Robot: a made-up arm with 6 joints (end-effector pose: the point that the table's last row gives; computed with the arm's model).
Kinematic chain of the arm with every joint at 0, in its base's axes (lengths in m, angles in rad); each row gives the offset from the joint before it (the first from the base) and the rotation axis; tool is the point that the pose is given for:
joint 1: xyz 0 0 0.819 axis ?
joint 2: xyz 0.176 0 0 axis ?
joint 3: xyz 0 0 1.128 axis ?
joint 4: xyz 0 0 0.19 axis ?
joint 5: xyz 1.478 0 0 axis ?
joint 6: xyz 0.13 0 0 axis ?
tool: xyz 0 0 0
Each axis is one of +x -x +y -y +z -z.
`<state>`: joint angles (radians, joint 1 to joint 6).
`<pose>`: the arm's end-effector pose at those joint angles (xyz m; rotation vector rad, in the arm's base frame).
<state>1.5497 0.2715 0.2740 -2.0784 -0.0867 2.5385</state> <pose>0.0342 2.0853 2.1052 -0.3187 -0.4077 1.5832</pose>
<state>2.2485 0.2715 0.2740 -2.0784 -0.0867 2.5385</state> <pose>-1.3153 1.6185 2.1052 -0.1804 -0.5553 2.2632</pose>
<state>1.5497 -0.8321 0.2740 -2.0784 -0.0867 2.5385</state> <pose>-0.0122 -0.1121 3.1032 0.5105 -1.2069 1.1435</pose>
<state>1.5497 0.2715 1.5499 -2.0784 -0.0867 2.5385</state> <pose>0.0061 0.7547 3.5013 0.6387 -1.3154 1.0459</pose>
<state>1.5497 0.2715 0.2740 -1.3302 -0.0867 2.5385</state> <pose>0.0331 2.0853 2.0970 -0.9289 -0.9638 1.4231</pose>
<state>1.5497 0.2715 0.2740 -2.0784 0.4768 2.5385</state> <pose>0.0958 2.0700 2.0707 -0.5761 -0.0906 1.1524</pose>
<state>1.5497 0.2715 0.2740 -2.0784 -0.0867 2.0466</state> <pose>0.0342 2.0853 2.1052 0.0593 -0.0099 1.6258</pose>
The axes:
joint 1: +z
joint 2: +y
joint 3: -y
joint 4: -x
joint 5: -y
joint 6: -x

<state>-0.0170 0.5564 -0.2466 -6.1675 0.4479 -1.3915</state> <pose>2.0564 -0.0285 0.8000 1.2844 0.3280 -0.2022</pose>
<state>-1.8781 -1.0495 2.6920 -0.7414 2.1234 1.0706</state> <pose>0.4770 1.7501 0.3607 -0.4263 1.9416 -1.6171</pose>
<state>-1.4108 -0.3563 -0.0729 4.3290 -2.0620 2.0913</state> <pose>0.2766 -1.0469 2.4959 -0.8396 -0.5166 0.5987</pose>
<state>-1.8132 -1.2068 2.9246 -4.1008 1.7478 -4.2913</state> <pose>0.4808 1.5080 -0.0597 -1.3820 -0.5212 -0.1897</pose>
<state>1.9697 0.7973 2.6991 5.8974 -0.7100 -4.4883</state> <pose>-0.1712 0.3242 3.0618 0.1715 -1.8185 0.6597</pose>
